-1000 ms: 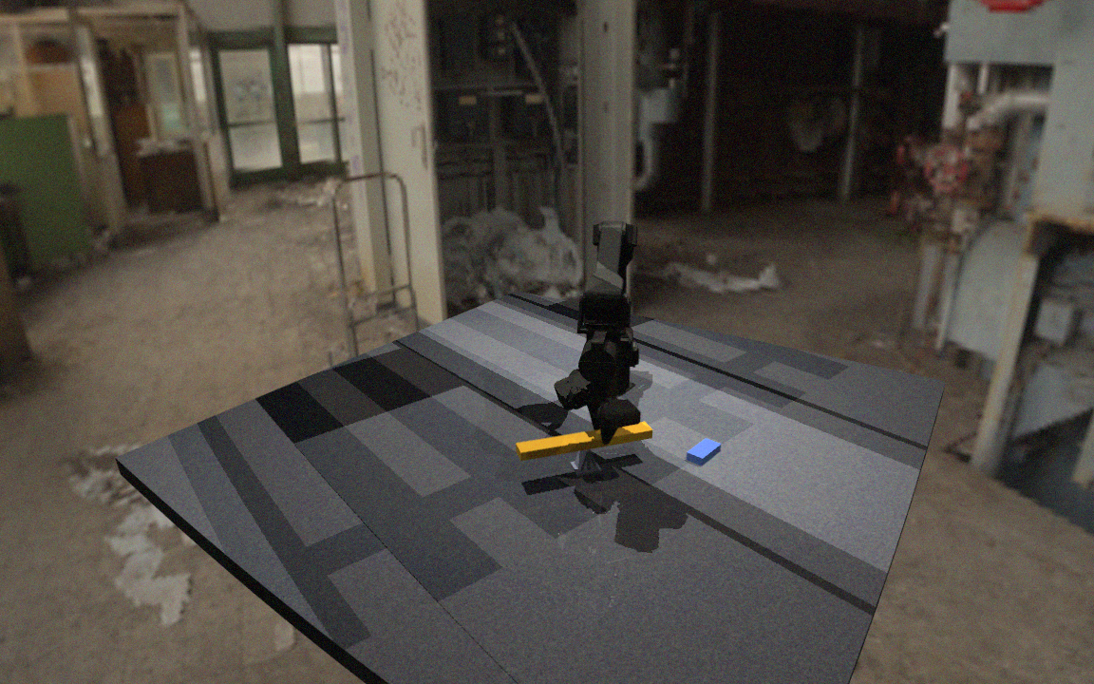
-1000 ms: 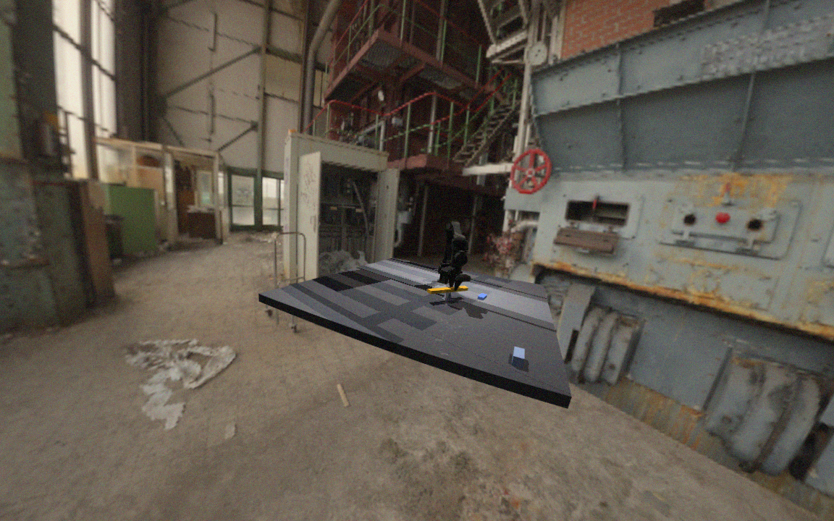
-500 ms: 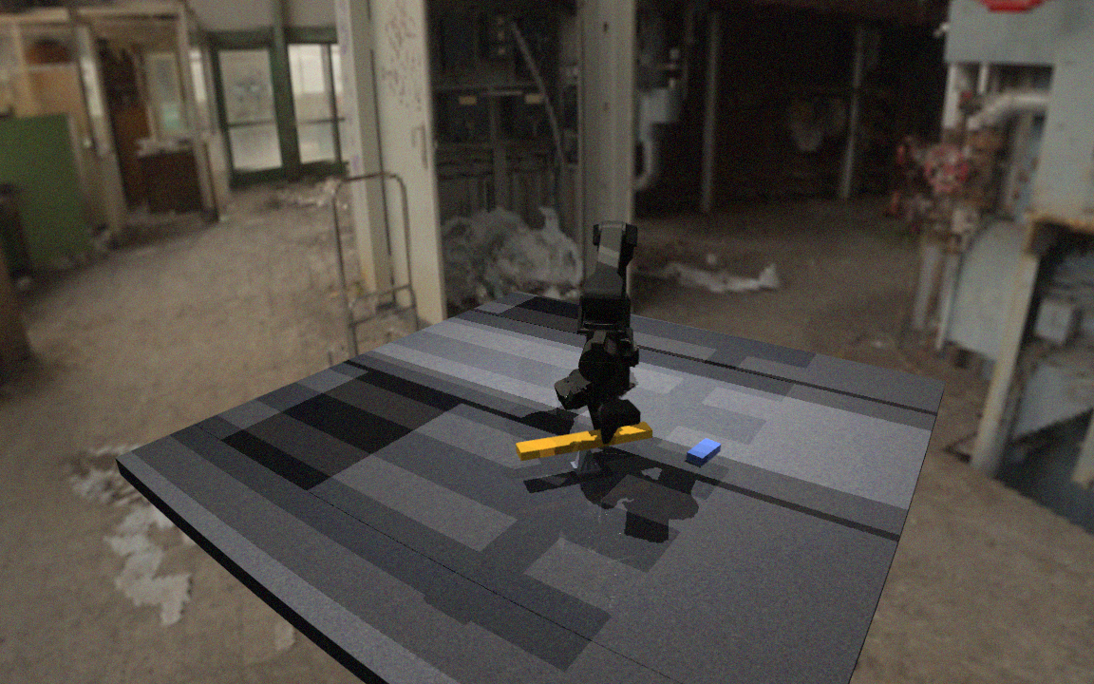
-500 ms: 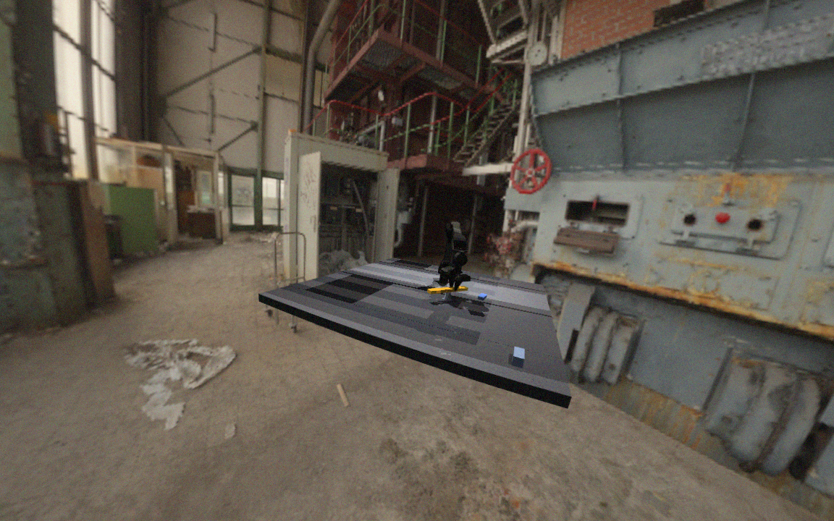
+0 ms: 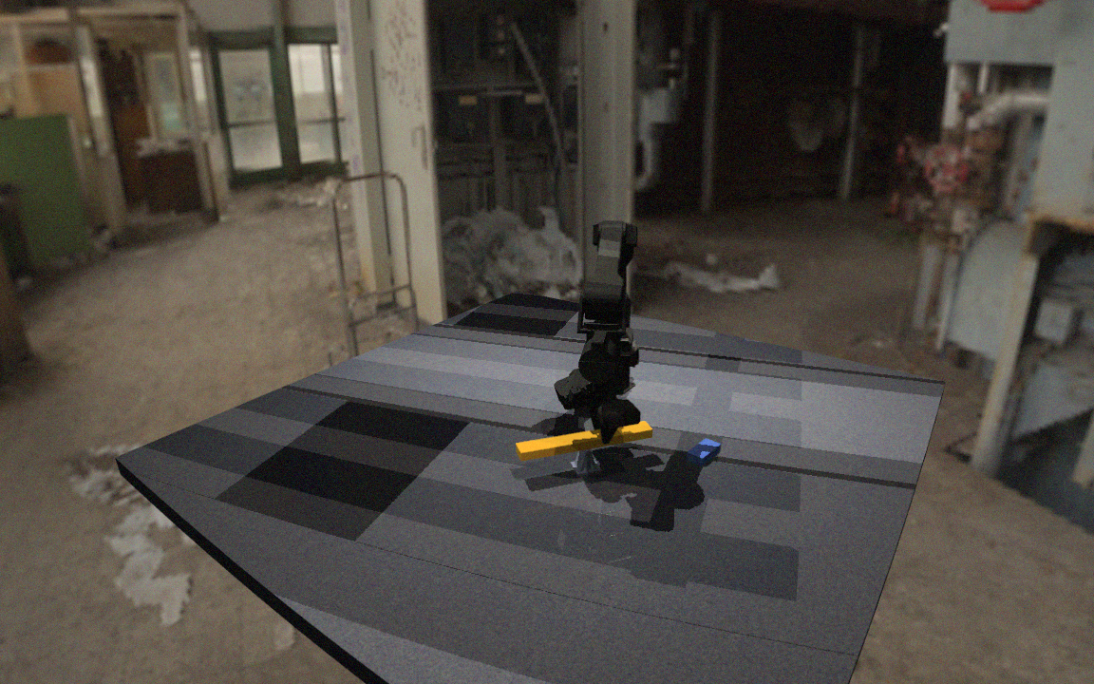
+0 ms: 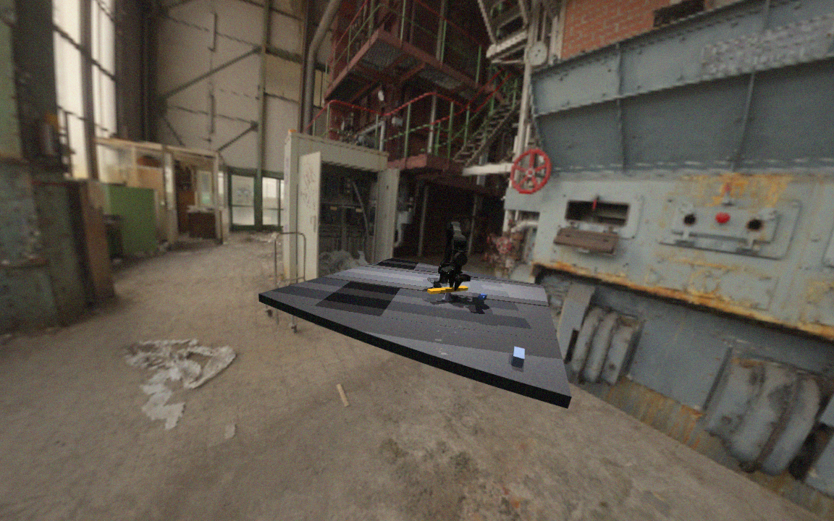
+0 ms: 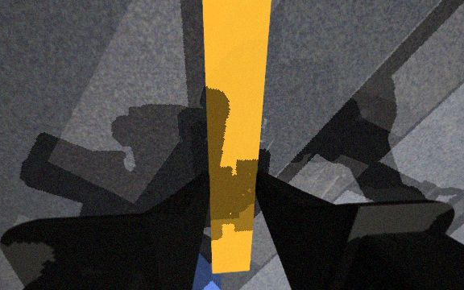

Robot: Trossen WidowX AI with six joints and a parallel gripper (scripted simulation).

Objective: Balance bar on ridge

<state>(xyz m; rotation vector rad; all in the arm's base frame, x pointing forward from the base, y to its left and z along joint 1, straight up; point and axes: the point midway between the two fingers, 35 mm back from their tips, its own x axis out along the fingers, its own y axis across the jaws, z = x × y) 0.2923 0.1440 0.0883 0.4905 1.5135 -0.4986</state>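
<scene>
Right now my gripper tip is 2 cm to the left of the bar and 2 cm short of it. From my gripper tip the other things lie so: light blue cube 45 cm ahead, 36 cm to the left, 4 cm below; flat blue block 14 cm to the left, 13 cm behind, 5 cm below.
</scene>
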